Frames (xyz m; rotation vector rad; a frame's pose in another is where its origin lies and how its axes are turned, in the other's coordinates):
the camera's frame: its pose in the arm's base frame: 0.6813 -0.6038 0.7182 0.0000 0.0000 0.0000
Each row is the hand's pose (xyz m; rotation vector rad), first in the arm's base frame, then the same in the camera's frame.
Working: the arm's base frame: its pose in the camera's frame: -0.6813 0.6038 -0.7182 0.0000 0.0000 0.0000

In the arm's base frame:
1: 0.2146 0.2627 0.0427 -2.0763 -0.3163 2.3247
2: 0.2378 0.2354 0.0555 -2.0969 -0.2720 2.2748
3: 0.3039 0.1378 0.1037 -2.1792 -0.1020 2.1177
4: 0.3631 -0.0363 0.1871 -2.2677 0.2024 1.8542
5: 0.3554 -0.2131 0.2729 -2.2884 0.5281 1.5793
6: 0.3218 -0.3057 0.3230 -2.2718 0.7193 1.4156
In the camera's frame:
1: -0.4667 0.8665 -0.6755 -2.0763 -0.3163 2.3247
2: -0.4435 0.8392 -0.6627 -2.0969 -0.2720 2.2748
3: -0.3774 0.7416 -0.6145 -2.1792 -0.1020 2.1177
4: -0.3182 0.5675 -0.5311 -2.2677 0.2024 1.8542
5: -0.3259 0.3907 -0.4453 -2.2884 0.5281 1.5793
6: -0.3595 0.2981 -0.3952 -2.2718 0.7193 1.4156

